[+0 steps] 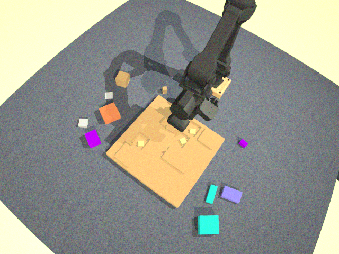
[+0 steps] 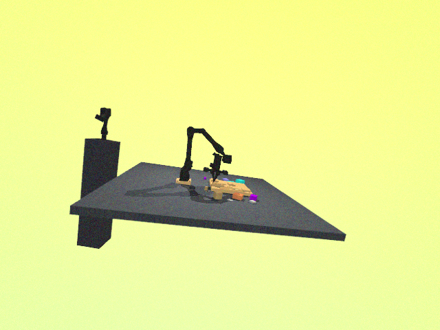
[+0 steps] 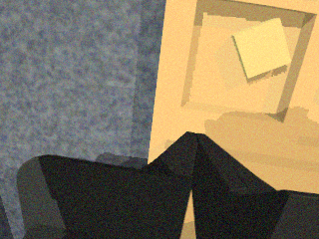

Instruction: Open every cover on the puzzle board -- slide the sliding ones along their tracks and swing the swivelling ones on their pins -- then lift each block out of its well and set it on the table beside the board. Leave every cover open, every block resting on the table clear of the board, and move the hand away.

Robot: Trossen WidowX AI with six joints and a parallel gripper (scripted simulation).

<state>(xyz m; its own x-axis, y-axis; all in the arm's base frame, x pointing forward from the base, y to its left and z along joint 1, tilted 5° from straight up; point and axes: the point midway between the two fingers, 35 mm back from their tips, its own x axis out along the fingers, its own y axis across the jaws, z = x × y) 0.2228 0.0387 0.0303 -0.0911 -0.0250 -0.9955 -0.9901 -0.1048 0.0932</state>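
The cyan bar lies 24 cm to the left of my gripper tip, 15 cm ahead of it and 3 cm below it. The rest, counted from my gripper tip: magenta cube (21 cm to the left, 8 cm behind, 3 cm below); orange block (22 cm to the right, 18 cm ahead, 2 cm below); tan cube (30 cm to the right, 4 cm ahead, 1 cm below).
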